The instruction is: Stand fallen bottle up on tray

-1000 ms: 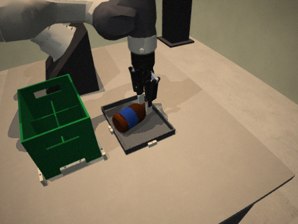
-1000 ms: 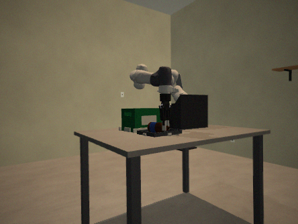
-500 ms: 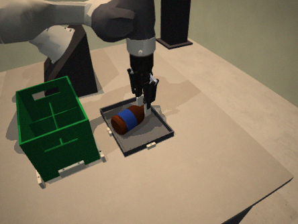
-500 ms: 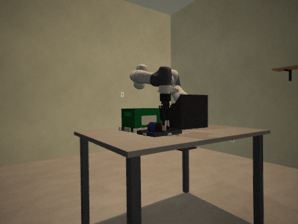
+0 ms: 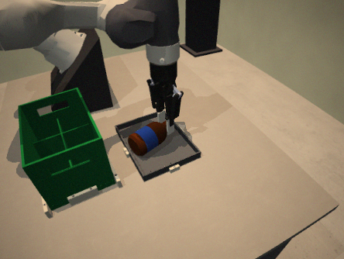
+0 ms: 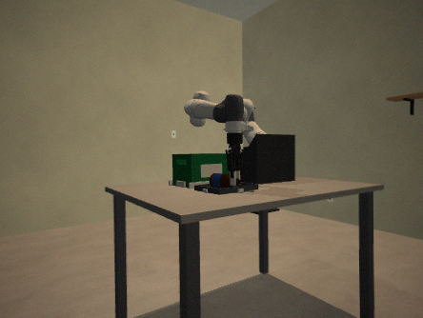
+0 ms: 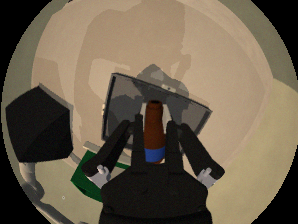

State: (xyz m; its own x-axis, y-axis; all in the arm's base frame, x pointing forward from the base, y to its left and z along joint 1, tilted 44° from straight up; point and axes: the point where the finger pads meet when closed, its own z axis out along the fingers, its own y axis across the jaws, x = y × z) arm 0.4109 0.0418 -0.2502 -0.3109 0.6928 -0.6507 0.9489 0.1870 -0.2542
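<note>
Now: the bottle 2 cm ahead of my hand, 5 cm to the right of it and 2 cm below it. Round my hand: green crate (2 cm behind, 31 cm to the right, 2 cm above); then dark tray (2 cm ahead, 5 cm to the right, 5 cm below).
</note>
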